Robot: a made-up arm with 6 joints.
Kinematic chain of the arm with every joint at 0, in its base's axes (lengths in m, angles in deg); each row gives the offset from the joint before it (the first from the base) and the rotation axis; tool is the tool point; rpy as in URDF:
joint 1: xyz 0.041 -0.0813 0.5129 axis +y
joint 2: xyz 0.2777 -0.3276 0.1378 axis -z
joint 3: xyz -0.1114 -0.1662 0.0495 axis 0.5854 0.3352 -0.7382
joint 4: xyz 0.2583 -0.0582 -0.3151 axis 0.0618 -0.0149 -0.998
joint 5: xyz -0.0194 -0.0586 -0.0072 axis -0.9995 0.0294 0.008
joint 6: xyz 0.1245 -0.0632 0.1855 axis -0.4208 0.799 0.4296
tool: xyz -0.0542 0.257 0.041 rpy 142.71 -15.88 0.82
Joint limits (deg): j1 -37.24..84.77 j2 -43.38..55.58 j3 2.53..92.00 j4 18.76..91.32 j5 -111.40..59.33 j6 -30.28..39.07
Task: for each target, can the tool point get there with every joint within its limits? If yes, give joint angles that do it. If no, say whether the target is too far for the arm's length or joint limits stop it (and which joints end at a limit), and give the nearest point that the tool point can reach.
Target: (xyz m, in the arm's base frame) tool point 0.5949 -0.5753 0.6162
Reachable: yes | joints -22.57 -16.87 61.97 28.25 20.71 -9.76
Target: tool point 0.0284 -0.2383 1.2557
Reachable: no: joint limits stop it (at a limit: joint 1, joint 2, joint 3, joint 4, joint 6) | nearest point 0.4140 -0.3793 0.9957 | short by 0.486 m
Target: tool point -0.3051 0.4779 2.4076
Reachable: no: too far | nearest point 0.4138 -0.3756 0.9934 | short by 1.801 m
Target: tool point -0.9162 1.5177 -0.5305
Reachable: no: too far | nearest point -0.0622 -0.1996 -0.0887 | short by 1.968 m
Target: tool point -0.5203 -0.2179 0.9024
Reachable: no: joint limits stop it (at a limit: joint 1, joint 2, joint 4, joint 5, joint 6) | nearest point -0.2536 -0.3150 0.6768 | short by 0.363 m
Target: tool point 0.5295 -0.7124 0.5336
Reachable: yes | joints -14.58 36.64 21.04 33.45 41.93 -24.78
